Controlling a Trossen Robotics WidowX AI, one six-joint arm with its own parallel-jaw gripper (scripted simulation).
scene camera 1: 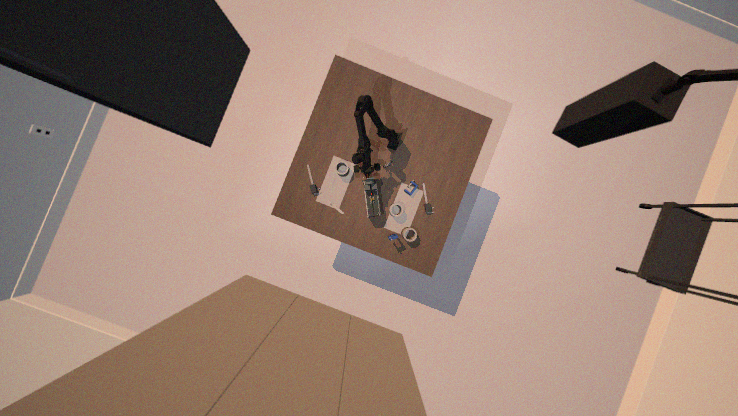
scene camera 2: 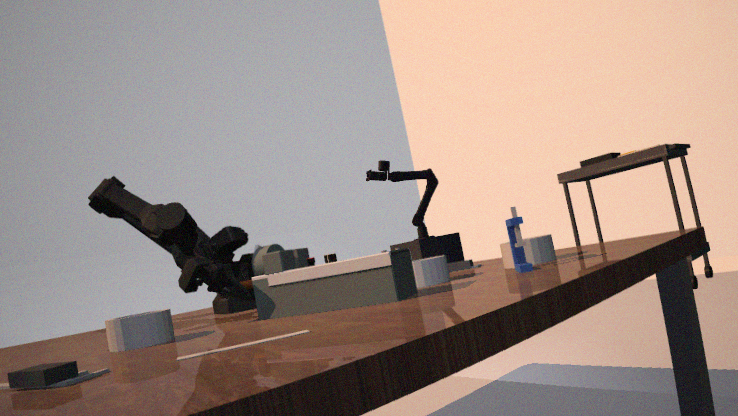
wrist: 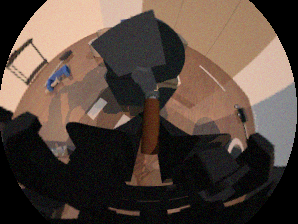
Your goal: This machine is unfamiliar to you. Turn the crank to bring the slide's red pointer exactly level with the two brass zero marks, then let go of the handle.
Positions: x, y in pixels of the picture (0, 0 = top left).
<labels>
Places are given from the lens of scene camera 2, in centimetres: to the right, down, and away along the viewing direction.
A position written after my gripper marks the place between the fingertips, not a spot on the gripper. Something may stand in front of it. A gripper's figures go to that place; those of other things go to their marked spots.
my gripper (scene camera 2: 253, 298): -21, 16, 84
blue clamp (scene camera 2: 521, 265): 25, 9, 75
</labels>
